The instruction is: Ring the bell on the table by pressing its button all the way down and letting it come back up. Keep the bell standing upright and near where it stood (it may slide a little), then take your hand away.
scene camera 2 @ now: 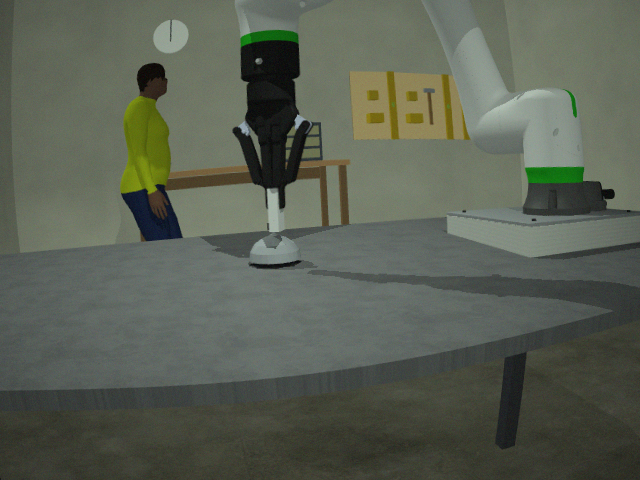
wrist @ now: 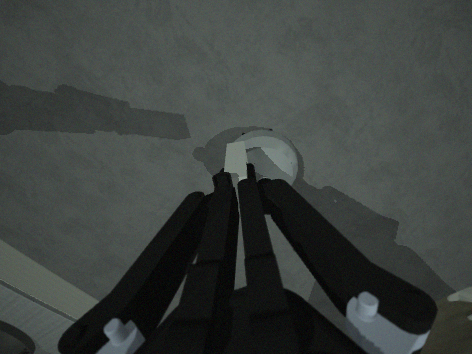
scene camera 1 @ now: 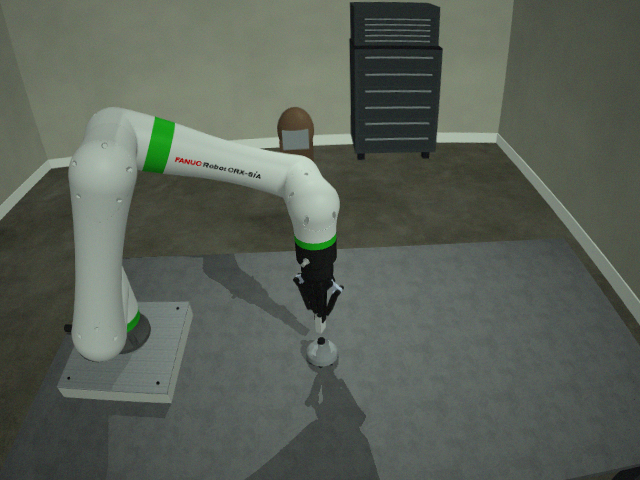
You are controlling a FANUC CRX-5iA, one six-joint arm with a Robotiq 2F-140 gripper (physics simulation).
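Places are measured from the arm's base along level axes (x ahead, y left, z up), in millimetres.
Pixels of known places: gripper, fingertip midpoint: (scene camera 2: 277,230) (wrist: 238,156) (scene camera 1: 320,329); arm's base, link origin: (scene camera 2: 556,212).
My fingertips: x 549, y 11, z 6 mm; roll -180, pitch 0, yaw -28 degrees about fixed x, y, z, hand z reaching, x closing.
Ahead of a thing's pixels: the offset from my fingertips to its middle. Level surfaces: height alone.
The bell, a pale grey dome {1 mm ahead, 43 mm right, 26 mm down} (scene camera 1: 322,354) (scene camera 2: 274,252) (wrist: 285,152), stands upright on the grey table {59 mm down} (scene camera 1: 465,335) (scene camera 2: 155,320) (wrist: 350,60). Its black button {1 mm ahead, 43 mm right, 2 mm up} (scene camera 1: 321,340) sticks up from the dome's top in scene camera 1. My gripper (scene camera 1: 320,325) (scene camera 2: 276,219) (wrist: 238,156) is shut and empty, pointing down. In scene camera 1 a small gap shows between the pale fingertips and the button, with the tips on the far side. In scene camera 2 the tips cover most of the button; a dark sliver shows at their left. In the wrist view the button is hidden.
The robot's base plate (scene camera 1: 139,372) (scene camera 2: 491,232) stands on the table, well to one side of the bell. Beyond the table are a dark drawer cabinet (scene camera 1: 395,98), a brown rounded object (scene camera 1: 295,121), a wooden workbench (scene camera 2: 217,178) and a person in a yellow top (scene camera 2: 144,144).
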